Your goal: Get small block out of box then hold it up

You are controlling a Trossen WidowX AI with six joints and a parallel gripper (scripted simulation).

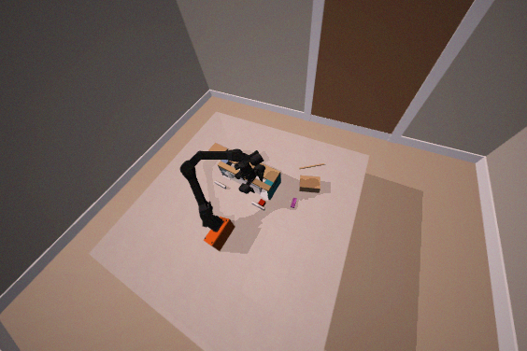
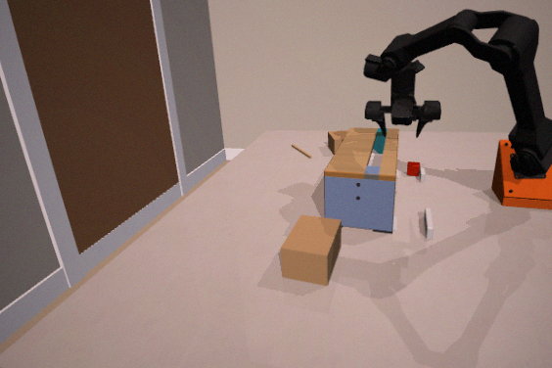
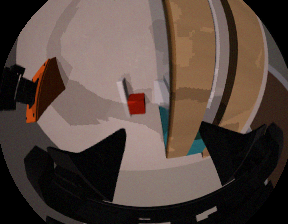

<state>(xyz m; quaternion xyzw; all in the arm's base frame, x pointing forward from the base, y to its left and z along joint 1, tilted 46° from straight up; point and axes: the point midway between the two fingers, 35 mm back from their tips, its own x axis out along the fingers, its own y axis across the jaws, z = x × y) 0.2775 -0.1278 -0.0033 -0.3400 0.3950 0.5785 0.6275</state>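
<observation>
My gripper tip is now 110 mm above the red block, 40 mm to the left of it and 40 mm past it. Also, from my gripper tip: purple piece 210 mm to the right, 120 mm below, 40 mm ahead; box 120 mm to the left, 60 mm below, 50 mm ahead; wooden stick 330 mm ahead, 220 mm to the right, 120 mm below.
</observation>
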